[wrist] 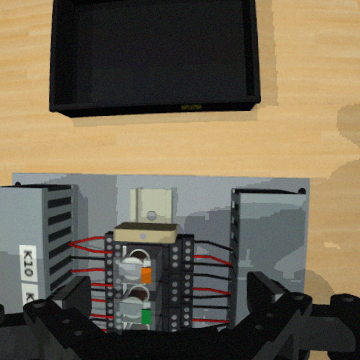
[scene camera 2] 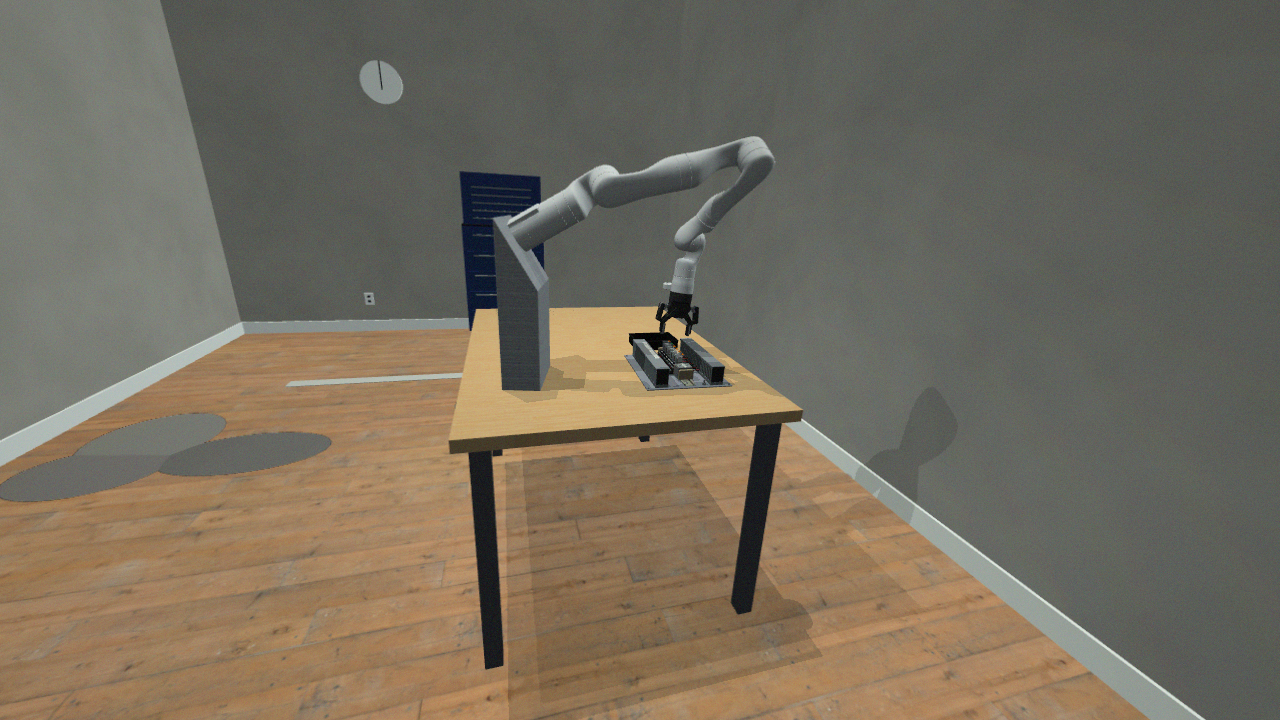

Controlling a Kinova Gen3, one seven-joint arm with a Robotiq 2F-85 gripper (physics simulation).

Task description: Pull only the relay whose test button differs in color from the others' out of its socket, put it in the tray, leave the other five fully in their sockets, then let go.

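Pixels of known places: gripper, fingertip midpoint: [wrist: 169,291] [scene camera 2: 674,334]; arm's base, origin of the base link: [scene camera 2: 517,236].
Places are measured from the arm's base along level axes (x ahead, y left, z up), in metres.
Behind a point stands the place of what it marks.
The relay with the green test button [wrist: 146,316] {z -0.340, x 0.493, y -0.045 m} is the second from the tray end of the row, upright in its socket. The end relay [wrist: 134,268] {z -0.341, x 0.491, y -0.013 m}, nearest the tray, has an orange button and sits in its socket. A sliver of a third relay [wrist: 137,326] {z -0.363, x 0.478, y -0.064 m} shows; the gripper body hides the rest of the row. My gripper [scene camera 2: 675,332] {z -0.317, x 0.515, y -0.020 m} [wrist: 169,291] {z -0.317, x 0.515, y -0.020 m} is open and empty, above the relay row, with its fingers to the left and right of the row in the wrist view. The black tray [scene camera 2: 651,337] {z -0.393, x 0.538, y 0.203 m} [wrist: 150,108] {z -0.392, x 0.511, y 0.099 m} stands beyond the panel and looks empty.
Grey wire ducts [wrist: 30,215] {z -0.346, x 0.422, y 0.031 m} [wrist: 272,225] {z -0.346, x 0.581, y 0.001 m} stand along both sides of the row on the grey back plate [wrist: 210,187] {z -0.406, x 0.548, y 0.027 m}. Red and black wires [wrist: 92,271] {z -0.407, x 0.432, y -0.032 m} run to the sockets. A beige end block [wrist: 145,234] {z -0.369, x 0.495, y 0.003 m} sits between the end relay and the bare rail [wrist: 167,205] {z -0.399, x 0.511, y 0.019 m}.
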